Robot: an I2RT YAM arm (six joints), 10 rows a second.
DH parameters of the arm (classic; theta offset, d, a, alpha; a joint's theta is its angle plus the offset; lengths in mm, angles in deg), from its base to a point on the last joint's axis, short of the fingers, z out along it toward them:
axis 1: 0 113.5 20 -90
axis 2: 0 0 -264 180
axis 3: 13.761 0 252.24 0
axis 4: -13.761 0 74 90
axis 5: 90 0 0 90
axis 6: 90 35.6 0 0
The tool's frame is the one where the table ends.
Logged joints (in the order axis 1, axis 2, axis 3, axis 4, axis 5, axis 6), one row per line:
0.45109 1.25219 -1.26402 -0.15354 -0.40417 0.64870
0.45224 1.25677 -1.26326 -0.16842 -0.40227 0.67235
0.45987 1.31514 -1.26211 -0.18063 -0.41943 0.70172
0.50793 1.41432 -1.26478 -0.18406 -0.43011 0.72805
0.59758 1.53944 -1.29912 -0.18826 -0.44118 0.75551
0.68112 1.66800 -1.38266 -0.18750 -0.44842 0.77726
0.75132 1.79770 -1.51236 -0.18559 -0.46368 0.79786
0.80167 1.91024 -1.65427 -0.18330 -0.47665 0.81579
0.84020 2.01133 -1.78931 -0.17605 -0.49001 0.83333
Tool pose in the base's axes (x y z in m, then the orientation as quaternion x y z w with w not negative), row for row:
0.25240 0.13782 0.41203 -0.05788 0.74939 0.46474 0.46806
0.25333 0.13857 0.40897 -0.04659 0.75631 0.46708 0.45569
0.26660 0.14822 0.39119 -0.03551 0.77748 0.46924 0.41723
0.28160 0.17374 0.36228 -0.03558 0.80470 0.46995 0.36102
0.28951 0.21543 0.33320 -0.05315 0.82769 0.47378 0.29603
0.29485 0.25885 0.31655 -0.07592 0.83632 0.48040 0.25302
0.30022 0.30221 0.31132 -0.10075 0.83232 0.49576 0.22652
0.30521 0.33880 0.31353 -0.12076 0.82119 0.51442 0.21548
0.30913 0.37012 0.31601 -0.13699 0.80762 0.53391 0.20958
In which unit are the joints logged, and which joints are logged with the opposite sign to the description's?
The joints are logged in radians. Opposite sign: axis 3.
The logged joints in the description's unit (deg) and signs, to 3 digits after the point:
25.846 71.745 72.423 -8.797 -23.157 37.168
25.911 72.008 72.379 -9.650 -23.048 38.523
26.349 75.352 72.314 -10.349 -24.032 40.206
29.102 81.035 72.467 -10.546 -24.643 41.714
34.239 88.203 74.434 -10.787 -25.278 43.288
39.025 95.569 79.221 -10.743 -25.693 44.534
43.047 103.001 86.652 -10.634 -26.567 45.714
45.932 109.449 94.783 -10.502 -27.310 46.741
48.140 115.241 102.520 -10.087 -28.076 47.746

